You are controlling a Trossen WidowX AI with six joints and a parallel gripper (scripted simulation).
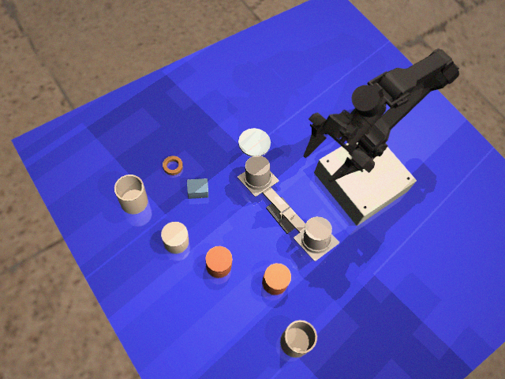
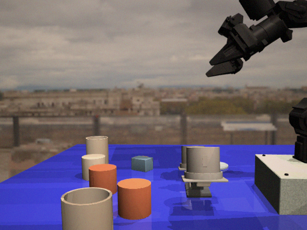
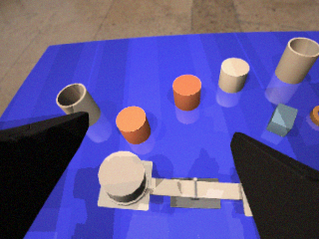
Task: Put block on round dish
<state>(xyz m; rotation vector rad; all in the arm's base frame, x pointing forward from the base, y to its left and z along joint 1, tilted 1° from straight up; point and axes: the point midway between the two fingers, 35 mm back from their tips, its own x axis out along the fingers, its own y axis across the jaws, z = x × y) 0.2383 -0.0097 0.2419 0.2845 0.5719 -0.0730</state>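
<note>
Right now my gripper tip is 16 cm to the left of the pale green block and 27 cm above it. From my gripper tip the other things lie so: round pale dish (8 cm behind, 27 cm to the right, 30 cm below).
</note>
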